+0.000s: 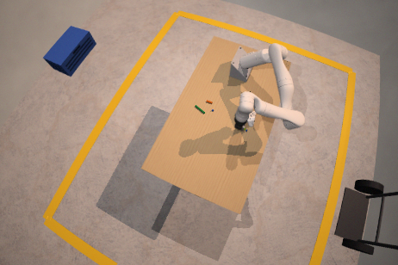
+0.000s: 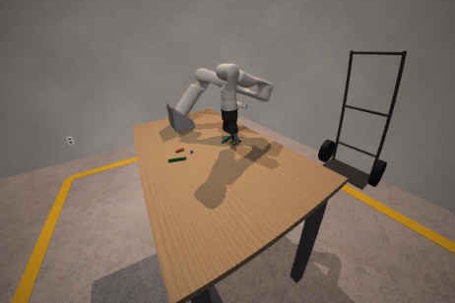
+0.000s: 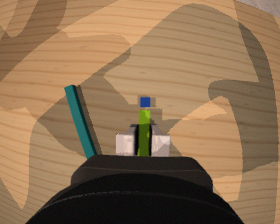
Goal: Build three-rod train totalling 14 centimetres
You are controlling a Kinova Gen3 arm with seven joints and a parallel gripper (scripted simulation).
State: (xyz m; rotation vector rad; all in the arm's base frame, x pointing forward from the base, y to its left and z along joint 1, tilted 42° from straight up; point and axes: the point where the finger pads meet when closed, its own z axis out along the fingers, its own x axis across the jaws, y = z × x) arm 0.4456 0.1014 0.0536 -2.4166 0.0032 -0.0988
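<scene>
Now: the lime rod 1 cm below my hand. The rest, counted from my hand: green rod 4 cm behind, 29 cm to the right, 3 cm below; then orange rod 11 cm behind, 25 cm to the right, 3 cm below; then turquoise rod 7 cm behind, 3 cm below.
</scene>
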